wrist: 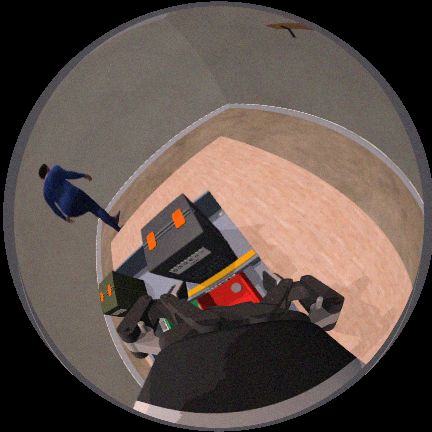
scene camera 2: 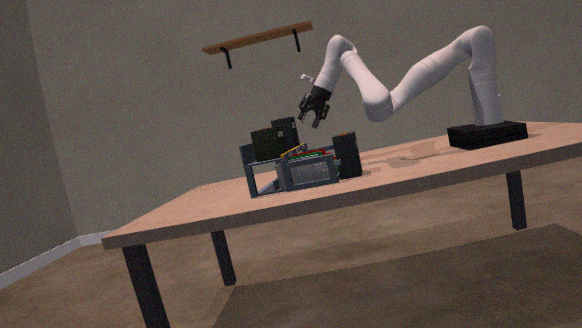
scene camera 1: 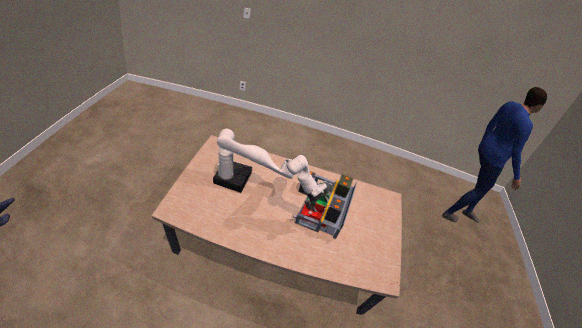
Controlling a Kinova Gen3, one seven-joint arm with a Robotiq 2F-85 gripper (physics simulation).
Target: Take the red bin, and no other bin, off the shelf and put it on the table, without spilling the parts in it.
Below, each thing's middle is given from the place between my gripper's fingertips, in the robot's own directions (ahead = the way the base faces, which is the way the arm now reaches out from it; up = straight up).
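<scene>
The black box [scene camera 2: 345, 145] is 110 mm below my hand, 260 mm to the left of it and 120 mm behind it. And there's the red bin [wrist: 221, 295], which is 50 mm to the left of my hand, 10 mm behind it and 140 mm below it.
</scene>
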